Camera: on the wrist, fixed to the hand. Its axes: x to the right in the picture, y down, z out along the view.
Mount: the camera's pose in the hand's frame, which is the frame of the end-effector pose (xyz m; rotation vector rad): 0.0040 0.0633 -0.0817 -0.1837 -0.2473 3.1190
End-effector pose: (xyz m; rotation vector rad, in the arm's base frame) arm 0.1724 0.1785 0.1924 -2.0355 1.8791 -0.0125
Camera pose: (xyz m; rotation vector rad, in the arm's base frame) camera 0.0914 0.1506 0.2503 2.0210 2.1990 0.8703
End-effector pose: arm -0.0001 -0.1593 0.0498 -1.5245 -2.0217 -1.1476
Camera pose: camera 0.0418 -0.2145 0.1266 -1.9915 1.4316 0.4688
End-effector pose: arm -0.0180 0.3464 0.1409 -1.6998 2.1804 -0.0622
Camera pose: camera -0.1033 0.3441 0.1993 2.3041 1.7995 0.8506
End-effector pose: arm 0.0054 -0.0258 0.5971 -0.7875 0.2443 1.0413
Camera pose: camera -0.0317 -0.0622 0.5077 -0.2512 -0.6645 -1.9936
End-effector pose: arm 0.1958 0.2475 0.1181 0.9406 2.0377 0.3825
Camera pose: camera 0.1598 0.2984 0.2006 -2.4082 1.2449 -1.3155
